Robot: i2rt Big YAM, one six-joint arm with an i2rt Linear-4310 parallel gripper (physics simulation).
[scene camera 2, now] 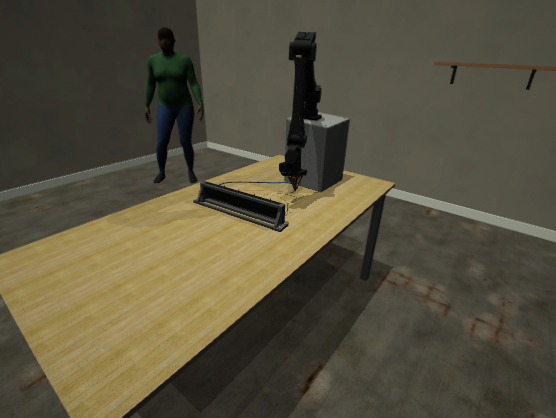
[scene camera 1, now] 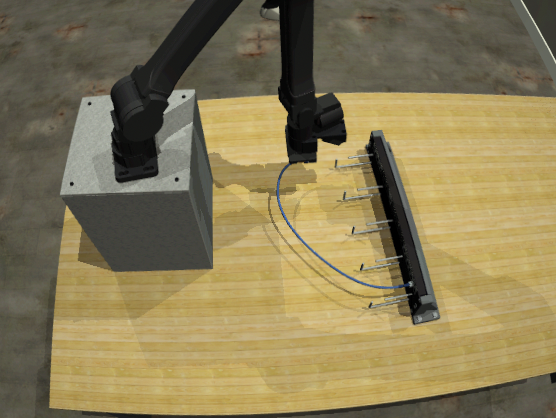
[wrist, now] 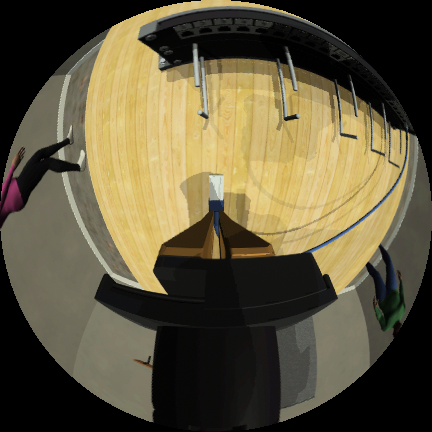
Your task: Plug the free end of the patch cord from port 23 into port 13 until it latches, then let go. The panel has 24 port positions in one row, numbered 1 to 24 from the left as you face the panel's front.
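Where they show: gripper, between the fingertips: (scene camera 2: 295, 189) (scene camera 1: 301, 160) (wrist: 215, 215); arm's base, origin of its link: (scene camera 2: 309, 117) (scene camera 1: 135, 155).
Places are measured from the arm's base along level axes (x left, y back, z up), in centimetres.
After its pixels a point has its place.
The gripper (scene camera 2: 295, 189) @(x 9.7, y -36.7, z -29.1 cm) (wrist: 216, 214) @(x 9.7, y -36.7, z -29.1 cm) is shut on the blue boot of the patch cord's free plug (wrist: 216, 187) @(x 9.2, y -39.6, z -28.7 cm). The clear plug sticks out past the fingertips toward the panel, apart from it, above the table. In scene camera 1 the arm hides the fingers and plug. The blue cord (scene camera 1: 278, 190) @(x 2.7, y -29.2, z -29.4 cm) (wrist: 320, 247) @(x -4.6, y -29.3, z -30.5 cm) bows out to its plugged end (scene camera 1: 411, 284) @(x -28.8, y -53.5, z -29.6 cm) near the panel's high-numbered end. The black panel (scene camera 1: 395, 200) @(x -7.4, y -56.2, z -28.0 cm) (scene camera 2: 281, 215) @(x 13.7, y -59.7, z -32.2 cm) (wrist: 225, 46) @(x 6.4, y -56.3, z -34.0 cm) stands across from the gripper, which is nearer its low-numbered end. Port 13 cannot be picked out clearly.
Several metal cable hooks (scene camera 1: 372, 230) @(x -10.1, y -50.4, z -36.2 cm) (wrist: 284, 95) @(x 0.1, y -49.2, z -36.1 cm) project from the panel's front, between the gripper and the ports. The grey pedestal (scene camera 1: 145, 230) @(x -8.4, y 2.3, z -15.4 cm) (scene camera 2: 332, 150) @(x 17.1, y -5.6, z -15.2 cm) (wrist: 299, 365) @(x -5.7, y -10.3, z -12.6 cm) carries the arm behind. The wooden table (scene camera 1: 225, 350) @(x -31.7, y -8.4, z -37.8 cm) (scene camera 2: 150, 280) @(x -7.6, y -113.7, z -37.8 cm) bears all this. A person (scene camera 2: 171, 80) stands beyond it.
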